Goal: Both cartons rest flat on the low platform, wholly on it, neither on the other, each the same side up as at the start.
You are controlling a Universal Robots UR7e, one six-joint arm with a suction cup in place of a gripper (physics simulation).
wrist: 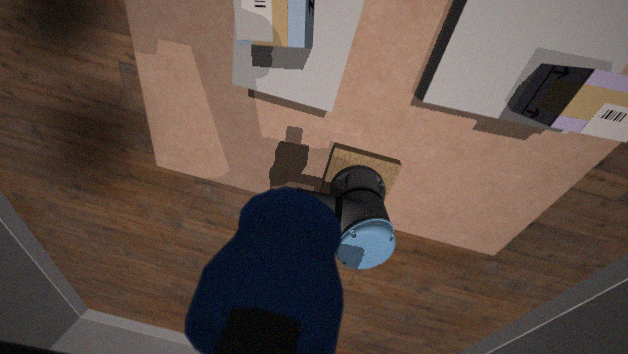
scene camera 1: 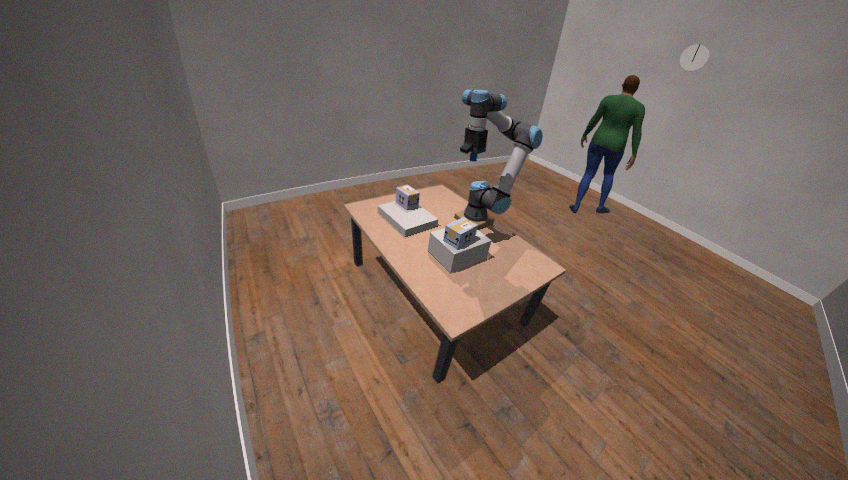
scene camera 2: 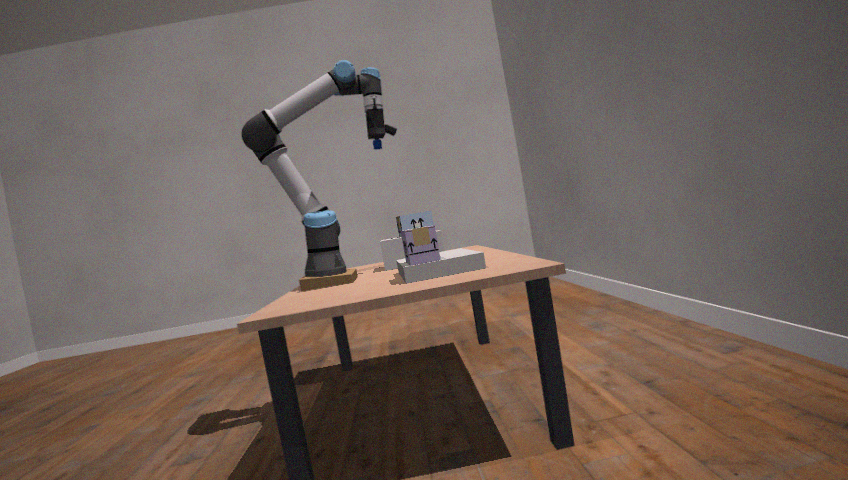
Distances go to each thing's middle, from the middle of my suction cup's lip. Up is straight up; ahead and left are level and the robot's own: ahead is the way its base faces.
My suction cup is 8 cm short of the tall grey block (scene camera 1: 451,259), 8 cm to the right of it and 44 cm above it. From my suction cup the other things lie so: low grey platform (scene camera 2: 456,261) 8 cm ahead, 36 cm to the right, 48 cm below.
